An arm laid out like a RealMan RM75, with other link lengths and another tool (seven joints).
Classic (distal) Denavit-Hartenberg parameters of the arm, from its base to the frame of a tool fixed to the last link. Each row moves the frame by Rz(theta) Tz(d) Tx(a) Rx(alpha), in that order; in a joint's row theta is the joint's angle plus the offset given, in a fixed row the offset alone. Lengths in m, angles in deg.
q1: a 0; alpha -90; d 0.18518; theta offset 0
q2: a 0; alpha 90; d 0; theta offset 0
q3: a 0; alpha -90; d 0.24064; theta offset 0
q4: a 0; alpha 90; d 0; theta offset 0
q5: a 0; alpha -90; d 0.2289; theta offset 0
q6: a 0; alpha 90; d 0; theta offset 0
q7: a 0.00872; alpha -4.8; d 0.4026; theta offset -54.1
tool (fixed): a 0; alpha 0; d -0.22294; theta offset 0
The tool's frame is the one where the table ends.
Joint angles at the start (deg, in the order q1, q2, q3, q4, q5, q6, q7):
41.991, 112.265, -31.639, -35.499, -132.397, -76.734, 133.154
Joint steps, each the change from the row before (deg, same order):
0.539, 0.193, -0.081, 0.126, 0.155, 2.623, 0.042
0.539, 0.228, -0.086, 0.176, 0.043, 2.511, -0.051
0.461, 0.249, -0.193, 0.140, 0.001, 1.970, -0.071
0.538, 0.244, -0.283, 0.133, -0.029, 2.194, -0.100
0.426, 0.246, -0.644, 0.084, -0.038, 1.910, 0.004
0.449, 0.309, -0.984, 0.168, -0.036, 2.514, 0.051
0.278, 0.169, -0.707, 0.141, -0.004, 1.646, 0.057
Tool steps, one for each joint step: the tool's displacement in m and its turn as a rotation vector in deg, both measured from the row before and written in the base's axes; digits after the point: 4 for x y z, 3 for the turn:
-0.0005, 0.0078, 0.0016, 2.018, -0.826, -0.319
-0.0006, 0.0071, 0.0010, 1.815, -0.860, -0.248
-0.0010, 0.0054, -0.0001, 1.279, -0.740, -0.087
-0.0014, 0.0060, 0.0003, 1.411, -0.935, -0.017
-0.0014, 0.0047, -0.0007, 0.968, -1.012, 0.050
-0.0011, 0.0055, -0.0013, 1.179, -1.357, -0.027
-0.0006, 0.0034, -0.0007, 0.754, -0.904, -0.021

